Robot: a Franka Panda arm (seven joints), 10 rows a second.
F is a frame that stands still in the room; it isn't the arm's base.
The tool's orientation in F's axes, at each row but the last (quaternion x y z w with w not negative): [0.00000, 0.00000, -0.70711, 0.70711]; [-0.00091, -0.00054, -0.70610, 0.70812]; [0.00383, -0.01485, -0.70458, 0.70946]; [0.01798, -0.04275, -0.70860, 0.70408]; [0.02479, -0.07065, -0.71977, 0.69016]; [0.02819, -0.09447, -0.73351, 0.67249]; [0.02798, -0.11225, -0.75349, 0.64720]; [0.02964, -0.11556, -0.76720, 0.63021]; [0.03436, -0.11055, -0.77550, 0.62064]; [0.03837, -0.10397, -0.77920, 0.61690]
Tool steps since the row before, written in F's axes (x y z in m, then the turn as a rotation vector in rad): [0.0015, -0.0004, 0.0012, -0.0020, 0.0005, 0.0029]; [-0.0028, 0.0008, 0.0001, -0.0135, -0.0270, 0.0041]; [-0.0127, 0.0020, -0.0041, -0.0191, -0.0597, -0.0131]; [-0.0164, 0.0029, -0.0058, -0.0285, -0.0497, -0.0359]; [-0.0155, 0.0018, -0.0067, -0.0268, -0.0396, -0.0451]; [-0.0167, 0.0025, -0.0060, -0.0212, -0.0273, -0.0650]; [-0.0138, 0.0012, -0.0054, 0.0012, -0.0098, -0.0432]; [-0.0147, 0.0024, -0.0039, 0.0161, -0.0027, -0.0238]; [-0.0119, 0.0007, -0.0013, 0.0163, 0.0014, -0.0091]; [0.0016, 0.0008, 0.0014, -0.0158, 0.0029, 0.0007]
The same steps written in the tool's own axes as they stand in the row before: [0.0004, 0.0015, 0.0012, -0.0005, -0.0020, 0.0029]; [-0.0008, -0.0028, 0.0001, 0.0270, -0.0136, 0.0040]; [-0.0021, -0.0128, -0.0037, 0.0594, -0.0199, -0.0135]; [-0.0030, -0.0169, -0.0043, 0.0486, -0.0312, -0.0351]; [-0.0015, -0.0163, -0.0044, 0.0379, -0.0312, -0.0437]; [-0.0014, -0.0176, -0.0028, 0.0235, -0.0302, -0.0629]; [0.0005, -0.0146, -0.0025, 0.0050, -0.0064, -0.0436]; [0.0003, -0.0154, -0.0006, -0.0030, 0.0108, -0.0266]; [0.0019, -0.0118, 0.0011, -0.0058, 0.0133, -0.0118]; [-0.0011, 0.0016, 0.0012, 0.0010, -0.0155, 0.0040]
